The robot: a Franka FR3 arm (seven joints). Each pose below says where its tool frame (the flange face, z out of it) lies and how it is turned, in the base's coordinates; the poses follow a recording.
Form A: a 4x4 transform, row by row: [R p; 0 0 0 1], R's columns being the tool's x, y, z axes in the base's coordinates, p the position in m. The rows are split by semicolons.
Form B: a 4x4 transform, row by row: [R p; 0 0 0 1], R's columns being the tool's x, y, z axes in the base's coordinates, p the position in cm. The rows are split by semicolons. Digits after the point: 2 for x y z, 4 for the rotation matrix.
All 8 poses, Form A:
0.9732, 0.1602, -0.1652, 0.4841; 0.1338, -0.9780, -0.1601, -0.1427; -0.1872, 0.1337, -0.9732, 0.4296; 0, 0, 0, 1
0.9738, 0.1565, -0.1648, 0.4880; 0.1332, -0.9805, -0.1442, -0.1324; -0.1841, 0.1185, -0.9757, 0.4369; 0, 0, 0, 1
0.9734, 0.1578, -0.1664, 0.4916; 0.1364, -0.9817, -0.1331, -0.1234; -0.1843, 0.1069, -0.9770, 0.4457; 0, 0, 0, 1
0.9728, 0.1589, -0.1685, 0.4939; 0.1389, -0.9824, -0.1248, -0.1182; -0.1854, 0.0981, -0.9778, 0.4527; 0, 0, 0, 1
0.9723, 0.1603, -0.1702, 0.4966; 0.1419, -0.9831, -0.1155, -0.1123; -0.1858, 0.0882, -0.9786, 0.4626; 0, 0, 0, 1
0.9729, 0.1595, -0.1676, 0.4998; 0.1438, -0.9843, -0.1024, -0.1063; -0.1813, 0.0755, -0.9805, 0.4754; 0, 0, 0, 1
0.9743, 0.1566, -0.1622, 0.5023; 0.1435, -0.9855, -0.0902, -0.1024; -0.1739, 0.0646, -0.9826, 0.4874; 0, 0, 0, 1
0.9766, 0.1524, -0.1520, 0.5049; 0.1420, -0.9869, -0.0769, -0.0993; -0.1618, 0.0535, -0.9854, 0.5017; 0, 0, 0, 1
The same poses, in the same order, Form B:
0.9732, 0.1602, -0.1652, 48.41; 0.1338, -0.9780, -0.1601, -14.27; -0.1872, 0.1337, -0.9732, 42.96; 0, 0, 0, 1
0.9738, 0.1565, -0.1648, 48.80; 0.1332, -0.9805, -0.1442, -13.24; -0.1841, 0.1185, -0.9757, 43.69; 0, 0, 0, 1
0.9734, 0.1578, -0.1664, 49.16; 0.1364, -0.9817, -0.1331, -12.34; -0.1843, 0.1069, -0.9770, 44.57; 0, 0, 0, 1
0.9728, 0.1589, -0.1685, 49.39; 0.1389, -0.9824, -0.1248, -11.82; -0.1854, 0.0981, -0.9778, 45.27; 0, 0, 0, 1
0.9723, 0.1603, -0.1702, 49.66; 0.1419, -0.9831, -0.1155, -11.23; -0.1858, 0.0882, -0.9786, 46.26; 0, 0, 0, 1
0.9729, 0.1595, -0.1676, 49.98; 0.1438, -0.9843, -0.1024, -10.63; -0.1813, 0.0755, -0.9805, 47.54; 0, 0, 0, 1
0.9743, 0.1566, -0.1622, 50.23; 0.1435, -0.9855, -0.0902, -10.24; -0.1739, 0.0646, -0.9826, 48.74; 0, 0, 0, 1
0.9766, 0.1524, -0.1520, 50.49; 0.1420, -0.9869, -0.0769, -9.93; -0.1618, 0.0535, -0.9854, 50.17; 0, 0, 0, 1

